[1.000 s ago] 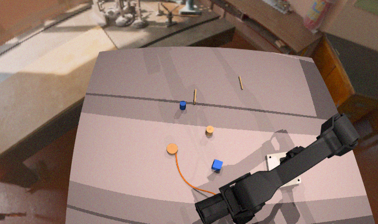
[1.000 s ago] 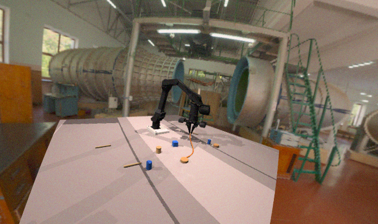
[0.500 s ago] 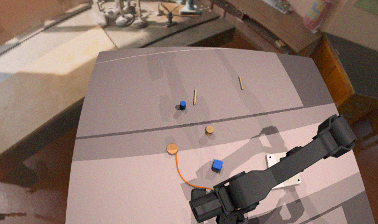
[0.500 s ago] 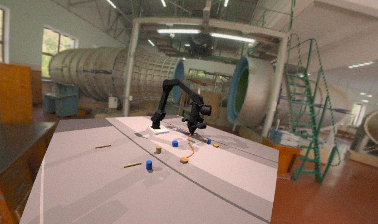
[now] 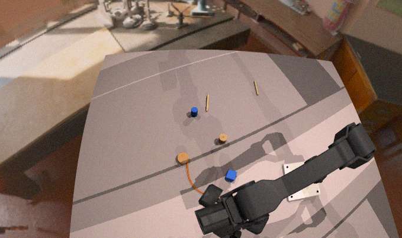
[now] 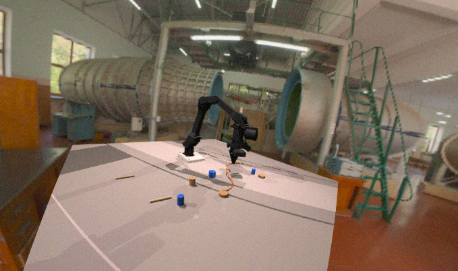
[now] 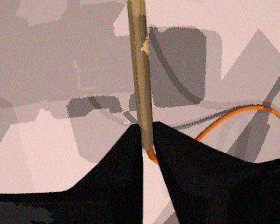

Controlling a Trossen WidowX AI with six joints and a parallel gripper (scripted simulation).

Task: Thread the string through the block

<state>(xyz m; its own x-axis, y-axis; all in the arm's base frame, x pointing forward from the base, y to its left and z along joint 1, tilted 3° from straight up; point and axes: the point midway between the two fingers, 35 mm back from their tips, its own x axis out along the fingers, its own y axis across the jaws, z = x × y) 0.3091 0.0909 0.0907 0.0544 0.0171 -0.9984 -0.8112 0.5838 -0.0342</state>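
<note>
Now: the thin wooden stick 1 cm ahead of my gripper tip and 1 cm to the left of it. Also, from my gripper tip: blue cube 3 cm behind, 13 cm to the right, 5 cm below; then round wooden button 13 cm ahead, 20 cm to the right, 5 cm below; then short wooden cylinder 1 cm behind, 26 cm to the right, 4 cm below.
</note>
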